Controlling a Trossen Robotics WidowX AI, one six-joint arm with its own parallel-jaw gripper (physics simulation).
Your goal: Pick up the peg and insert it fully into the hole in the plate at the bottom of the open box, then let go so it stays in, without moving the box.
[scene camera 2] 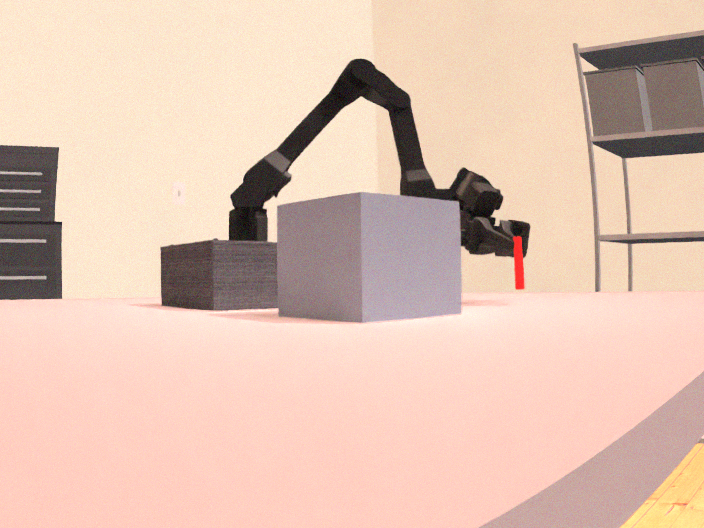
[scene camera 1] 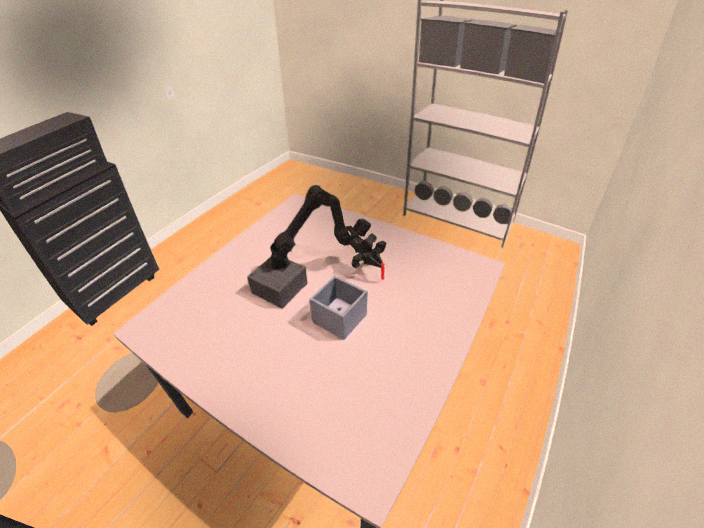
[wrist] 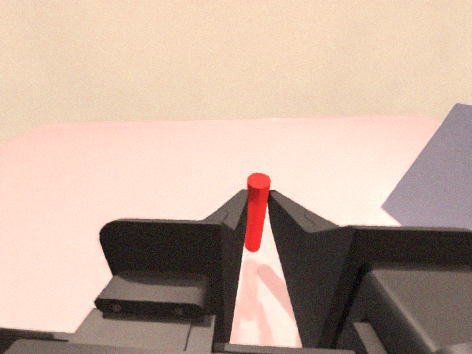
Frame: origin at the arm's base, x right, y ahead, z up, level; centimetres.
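Where they show: gripper, between the fingertips: (scene camera 2: 517, 245) (scene camera 1: 382, 266) (wrist: 257, 196); arm's base, origin of its link: (scene camera 2: 247, 245) (scene camera 1: 280, 265).
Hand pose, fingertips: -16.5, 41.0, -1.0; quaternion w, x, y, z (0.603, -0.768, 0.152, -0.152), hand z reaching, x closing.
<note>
Things, the pixels of their top centre, and the offset from my fingertips, as dx, dy, dz. "spot": a spot on its surface instead. Level surfaces: height alone.
- red peg, centre of its top: (wrist: 261, 174) (scene camera 2: 518, 236) (scene camera 1: 383, 264) +0.3, +0.3, +1.4
- open blue-grey box, centre of its top: (scene camera 2: 368, 202) (scene camera 1: 338, 295) +27.0, -8.8, +4.8
- light plate, centre of its top: (scene camera 1: 339, 308) +27.0, -8.8, -2.9
- small dark hole, a spot on its surface: (scene camera 1: 339, 309) spot: +26.3, -9.1, -4.2
- pink table top, height of its surface: dz -8.9
The red peg (scene camera 1: 382, 271) (scene camera 2: 518, 263) (wrist: 256, 212) is held near its top end between the fingertips of my gripper (scene camera 1: 381, 263) (scene camera 2: 516, 238) (wrist: 257, 196), which is shut on it. The peg hangs close to upright, its lower end above the table. The open blue-grey box (scene camera 1: 343, 318) (scene camera 2: 363, 258) (wrist: 442, 175) stands on the table between the arm's base and the front of the table. My gripper and the peg are outside the box, beyond its back right side in scene camera 1. Inside, the light plate (scene camera 1: 335, 305) shows a small dark hole (scene camera 1: 339, 309) near its middle.
The arm's dark base block (scene camera 1: 277, 281) (scene camera 2: 190, 275) stands on the pink table top (scene camera 1: 363, 420) (scene camera 2: 227, 409) (wrist: 125, 165), close to the box. Off the table are a shelf rack (scene camera 1: 409, 142) (scene camera 2: 591, 170) and a dark drawer cabinet (scene camera 1: 79, 215) (scene camera 2: 28, 244).
</note>
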